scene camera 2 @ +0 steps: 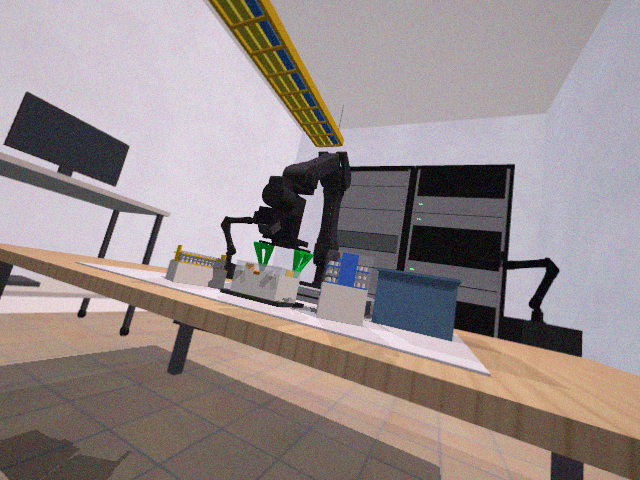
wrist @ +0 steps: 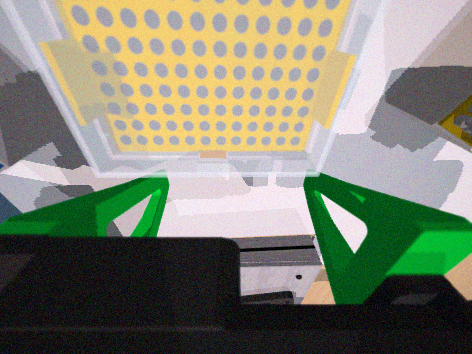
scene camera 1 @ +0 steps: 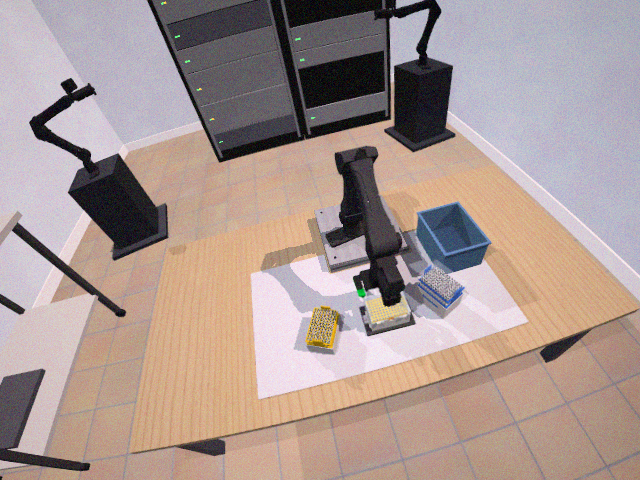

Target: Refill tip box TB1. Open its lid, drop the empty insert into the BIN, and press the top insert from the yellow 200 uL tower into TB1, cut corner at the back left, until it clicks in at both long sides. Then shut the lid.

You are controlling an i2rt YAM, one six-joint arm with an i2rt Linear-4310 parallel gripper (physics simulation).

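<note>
The tip box TB1 (scene camera 1: pixel 387 314) (scene camera 2: pixel 261 285) stands in a dark holder (scene camera 1: pixel 390 329). Its clear lid (wrist: pixel 280 170) lies shut over the yellow insert (wrist: pixel 220 91). My gripper (scene camera 2: pixel 282 264) (wrist: pixel 236 177) is open and empty, with its green fingertips low at the lid's rear edge, one towards each end; whether they touch it I cannot tell. In scene camera 1 the arm hides one finger. The yellow tower (scene camera 1: pixel 322 327) (scene camera 2: pixel 197 269) stands beside TB1, with a corner in the wrist view (wrist: pixel 462 122). The blue BIN (scene camera 1: pixel 465 260) (scene camera 2: pixel 416 304) looks empty inside.
A blue tip tower (scene camera 1: pixel 440 290) (scene camera 2: pixel 343 299) stands between TB1 and the BIN. These things stand on a white mat (scene camera 1: pixel 289 374) on the wooden table (scene camera 1: pixel 201 330). The arm's base plate (scene camera 1: pixel 338 260) (wrist: pixel 270 275) is behind TB1.
</note>
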